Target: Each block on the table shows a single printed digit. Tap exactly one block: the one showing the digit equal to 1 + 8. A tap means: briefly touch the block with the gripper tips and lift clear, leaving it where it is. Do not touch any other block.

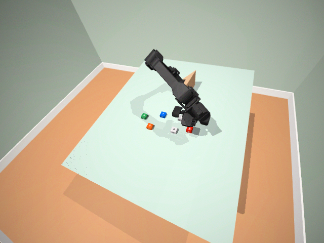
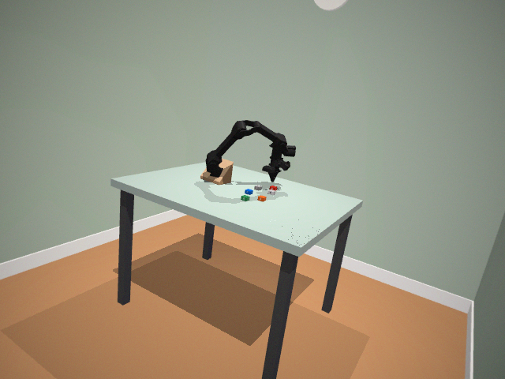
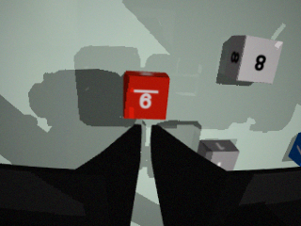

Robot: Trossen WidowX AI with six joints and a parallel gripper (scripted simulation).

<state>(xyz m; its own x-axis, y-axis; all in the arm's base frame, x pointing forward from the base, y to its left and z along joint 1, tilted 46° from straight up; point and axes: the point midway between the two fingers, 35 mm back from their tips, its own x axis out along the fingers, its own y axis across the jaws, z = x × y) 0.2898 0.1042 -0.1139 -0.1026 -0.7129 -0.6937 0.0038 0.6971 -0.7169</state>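
Now: the red block 10 mm ahead of my gripper tip and 30 mm below it. From my gripper tip the other things lie so: white block: 50 mm ahead, 80 mm to the right, 30 mm below; then blue block: 40 mm behind, 190 mm to the right, 30 mm below; then grey block: 50 mm behind, 70 mm to the right, 30 mm below.
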